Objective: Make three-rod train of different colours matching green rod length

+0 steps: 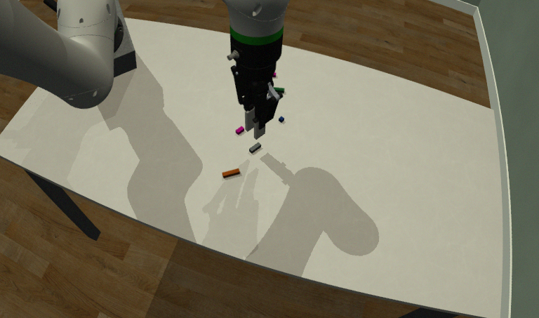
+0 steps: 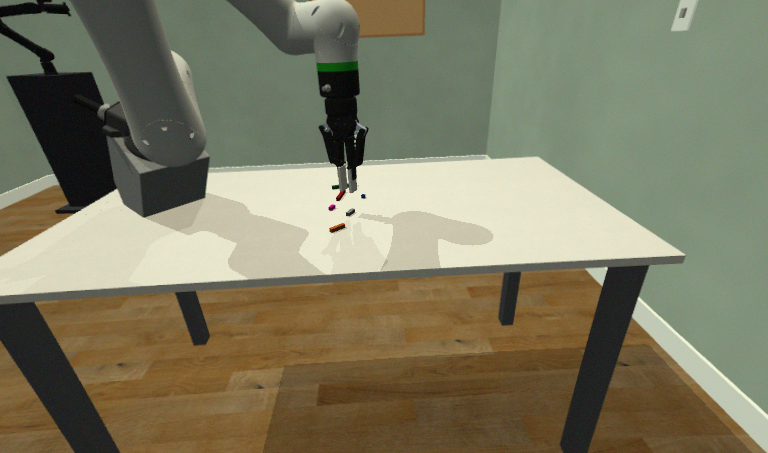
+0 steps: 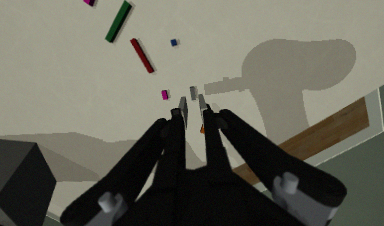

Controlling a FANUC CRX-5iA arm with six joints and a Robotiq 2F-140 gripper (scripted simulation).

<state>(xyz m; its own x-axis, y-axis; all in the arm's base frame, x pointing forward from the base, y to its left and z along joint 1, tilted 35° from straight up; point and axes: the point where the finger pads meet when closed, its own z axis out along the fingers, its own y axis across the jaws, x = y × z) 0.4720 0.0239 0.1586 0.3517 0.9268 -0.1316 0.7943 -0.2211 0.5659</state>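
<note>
Right now my hand is 10 cm above the grey rod. Round my hand: orange rod 10 cm below, 9 cm to the right, 2 cm behind; red rod 12 cm to the left, 10 cm below, 4 cm behind; small blue rod 11 cm to the left, 10 cm below, 2 cm ahead.
</note>
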